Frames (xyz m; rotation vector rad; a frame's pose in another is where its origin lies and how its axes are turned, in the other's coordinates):
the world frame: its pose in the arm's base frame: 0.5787 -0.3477 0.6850 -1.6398 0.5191 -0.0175
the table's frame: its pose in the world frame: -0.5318 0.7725 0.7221 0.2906 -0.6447 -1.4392
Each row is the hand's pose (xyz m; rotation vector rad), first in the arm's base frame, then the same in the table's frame.
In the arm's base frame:
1: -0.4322 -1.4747 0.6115 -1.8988 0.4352 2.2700
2: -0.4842 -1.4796 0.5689 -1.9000 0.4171 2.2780
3: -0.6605 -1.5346 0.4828 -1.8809 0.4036 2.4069
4: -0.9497 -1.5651 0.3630 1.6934 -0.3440 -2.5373
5: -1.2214 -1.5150 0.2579 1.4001 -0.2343 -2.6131
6: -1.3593 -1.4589 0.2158 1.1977 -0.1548 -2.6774
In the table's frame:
1: -0.1668 -1.1714 -1.7454 -0.0088 -1.3250 2.5223
2: -0.2258 -1.1985 -1.7274 -0.0047 -1.3406 2.5115
3: -0.3843 -1.3254 -1.7100 0.0024 -1.4695 2.5328
4: -0.6096 -1.5291 -1.6285 0.0811 -1.7081 2.5610
5: -0.7941 -1.7054 -1.4792 -0.2514 1.8578 -2.4197
6: -0.8697 -1.7926 -1.3762 -0.3952 1.8919 -2.2643

